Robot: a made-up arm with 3 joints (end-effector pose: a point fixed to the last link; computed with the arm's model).
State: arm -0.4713 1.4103 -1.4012
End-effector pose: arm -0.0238 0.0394 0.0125 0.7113 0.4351 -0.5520 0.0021
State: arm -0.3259 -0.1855 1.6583
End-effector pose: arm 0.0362 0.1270 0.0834 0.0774 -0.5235 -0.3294 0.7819
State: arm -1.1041 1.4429 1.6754
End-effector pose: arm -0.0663 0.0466 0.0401 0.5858 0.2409 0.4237 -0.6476
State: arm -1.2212 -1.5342 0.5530
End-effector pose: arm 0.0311 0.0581 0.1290 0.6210 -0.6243 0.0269 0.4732
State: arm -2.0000 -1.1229 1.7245
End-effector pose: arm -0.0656 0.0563 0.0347 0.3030 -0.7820 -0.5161 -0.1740
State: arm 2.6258 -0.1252 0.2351
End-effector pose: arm -0.0102 0.1354 -0.0611 0.3717 -0.8456 -0.1438 -0.3551
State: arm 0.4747 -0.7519 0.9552
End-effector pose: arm 0.1228 0.1501 0.0029 0.0800 -0.2498 0.2699 0.9265
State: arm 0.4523 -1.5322 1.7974
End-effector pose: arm 0.1394 0.1111 0.0336 0.3452 -0.6638 0.1670 0.6421
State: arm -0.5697 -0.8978 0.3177
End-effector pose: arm 0.0919 0.1329 0.0777 0.2230 -0.4940 0.3149 0.7792
